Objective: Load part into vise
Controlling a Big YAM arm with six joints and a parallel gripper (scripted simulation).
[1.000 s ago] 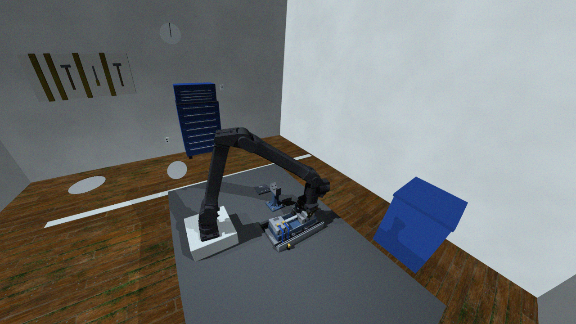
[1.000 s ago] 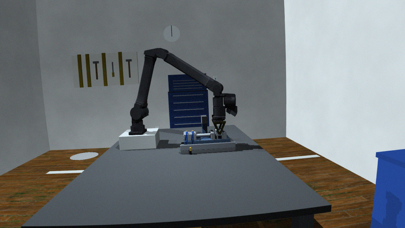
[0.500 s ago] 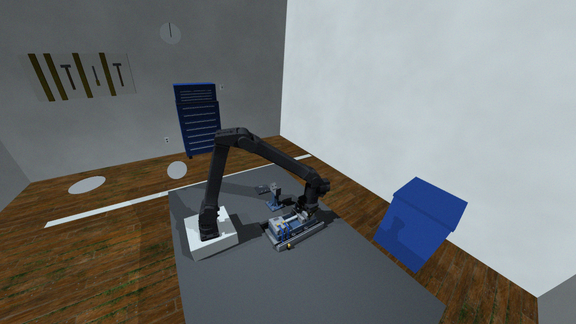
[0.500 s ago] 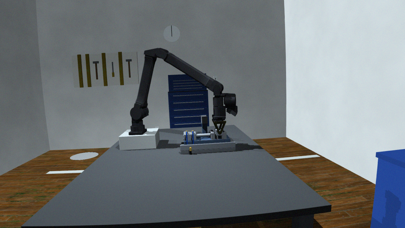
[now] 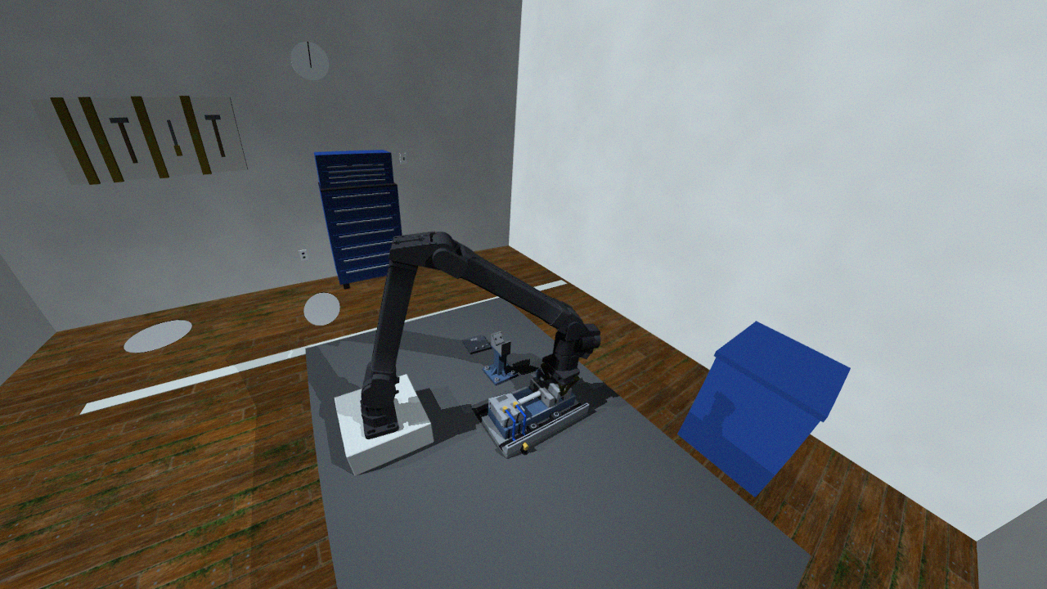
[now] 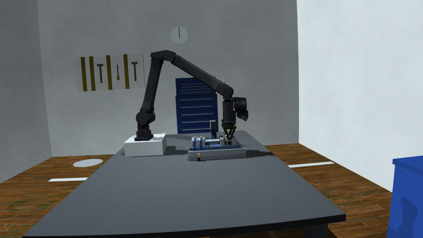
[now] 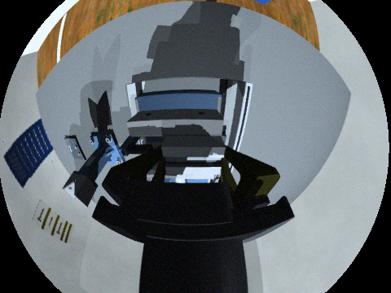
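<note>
The part is right at my hand. Also, from my hand: air cylinder 170 mm behind, 20 mm below; then vise 80 mm behind, 10 mm to the left, 60 mm below.
</note>
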